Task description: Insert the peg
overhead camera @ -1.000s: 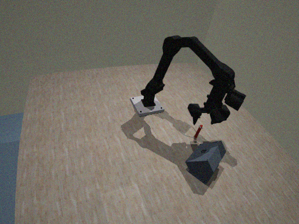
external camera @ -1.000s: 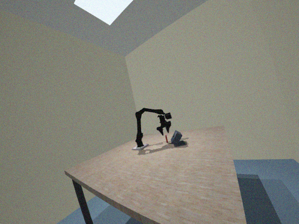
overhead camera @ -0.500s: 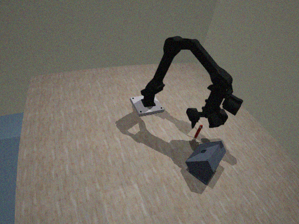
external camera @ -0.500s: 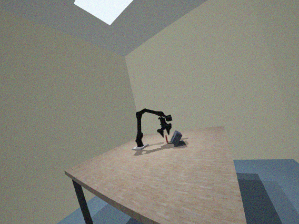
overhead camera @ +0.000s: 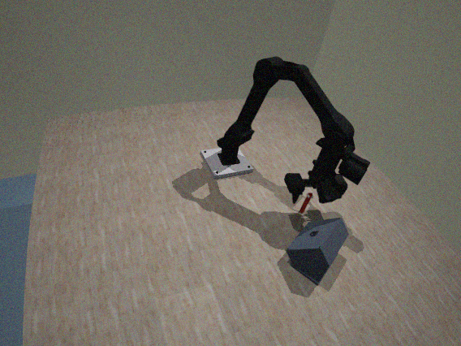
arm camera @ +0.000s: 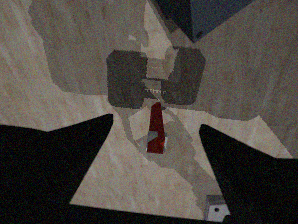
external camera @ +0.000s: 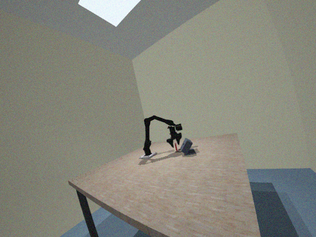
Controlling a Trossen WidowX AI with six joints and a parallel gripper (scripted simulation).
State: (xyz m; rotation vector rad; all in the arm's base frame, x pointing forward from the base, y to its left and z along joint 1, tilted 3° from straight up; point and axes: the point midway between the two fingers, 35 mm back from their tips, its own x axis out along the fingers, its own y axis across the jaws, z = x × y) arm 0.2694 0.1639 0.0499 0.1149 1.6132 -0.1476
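The peg lies 1 cm above my gripper tip. The rest, counted from my gripper tip: sloped panel (15 cm ahead, 6 cm to the right, 2 cm above).
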